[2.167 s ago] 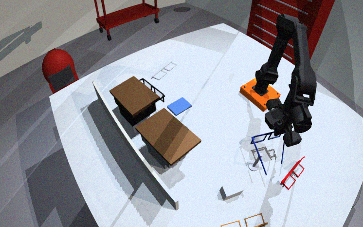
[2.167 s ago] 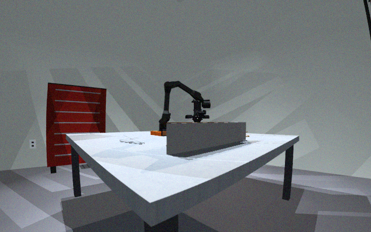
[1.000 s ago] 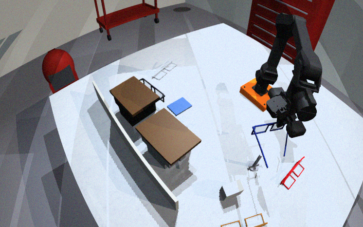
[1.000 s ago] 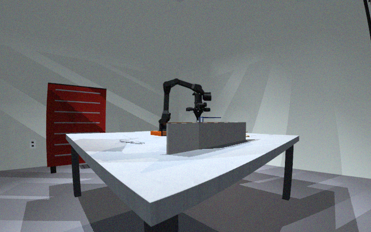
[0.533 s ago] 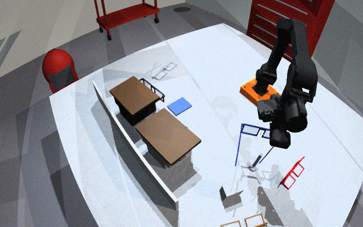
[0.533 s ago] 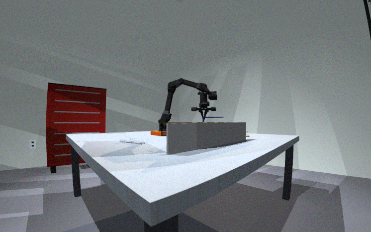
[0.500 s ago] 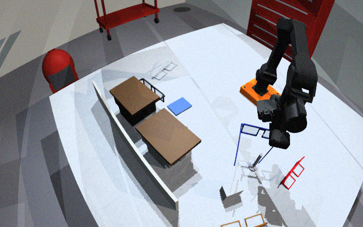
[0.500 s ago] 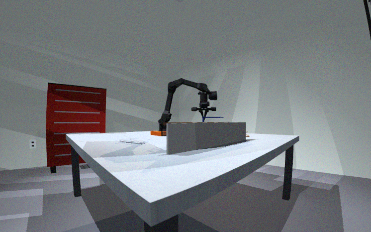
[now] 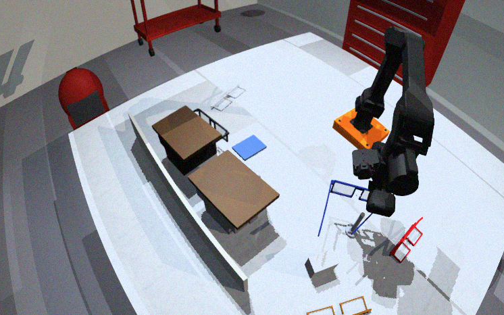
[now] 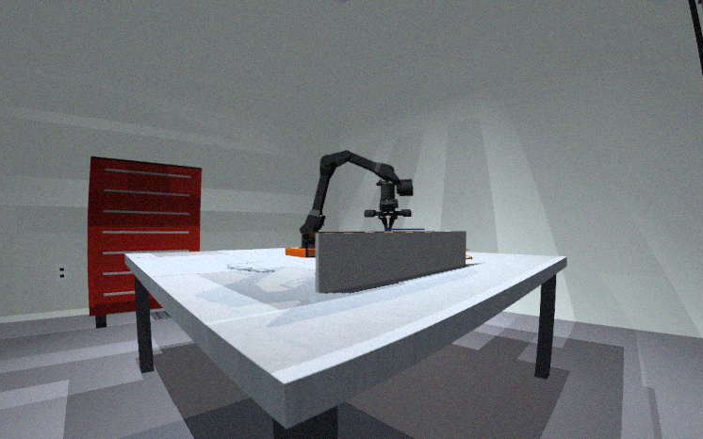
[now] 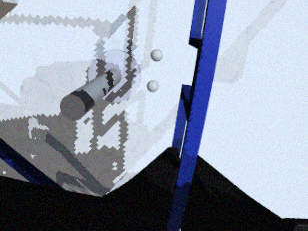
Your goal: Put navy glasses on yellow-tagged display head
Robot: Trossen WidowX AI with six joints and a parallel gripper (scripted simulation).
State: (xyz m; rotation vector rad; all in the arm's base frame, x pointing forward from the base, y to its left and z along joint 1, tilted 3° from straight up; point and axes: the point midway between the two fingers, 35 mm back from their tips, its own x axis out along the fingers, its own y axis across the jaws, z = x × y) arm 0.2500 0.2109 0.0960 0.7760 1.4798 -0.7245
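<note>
The grey post is 50 mm ahead of my gripper tip, 20 mm to the left of it and 70 mm below it. From my gripper tip the other things lie so: white block (180 mm ahead, 40 mm to the left, 60 mm below); then long panel (360 mm ahead, 320 mm to the right, 40 mm below); then blue pad (100 mm ahead, 360 mm to the right, 90 mm below).
</note>
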